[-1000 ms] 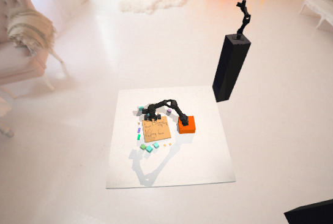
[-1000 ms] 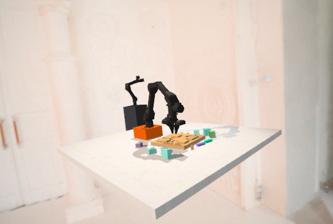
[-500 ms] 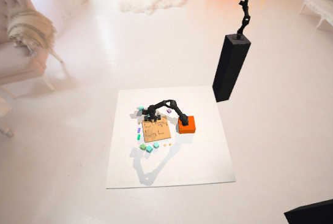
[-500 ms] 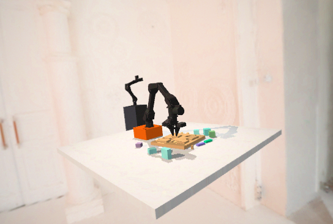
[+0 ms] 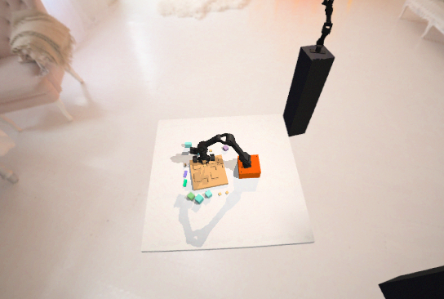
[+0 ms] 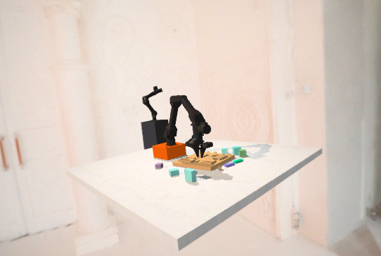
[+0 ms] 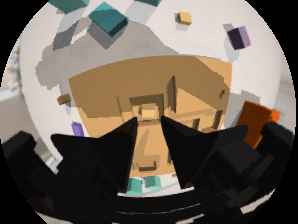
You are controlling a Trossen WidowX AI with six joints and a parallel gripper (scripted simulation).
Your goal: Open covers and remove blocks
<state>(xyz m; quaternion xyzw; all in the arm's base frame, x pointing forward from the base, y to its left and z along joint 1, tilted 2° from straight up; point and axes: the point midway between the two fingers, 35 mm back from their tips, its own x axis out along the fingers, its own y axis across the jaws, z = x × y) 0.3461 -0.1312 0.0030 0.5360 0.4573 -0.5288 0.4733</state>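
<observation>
Now: gripper tip 5 cm to the right of the tan puzzle board, 3 cm above it and 1 cm past it. Also, from my gripper tip: purple bar (18 cm ahead, 4 cm to the left, 4 cm below); green bar (20 cm ahead, 12 cm to the left, 4 cm below); purple block (23 cm behind, 14 cm to the right, 3 cm below).
</observation>
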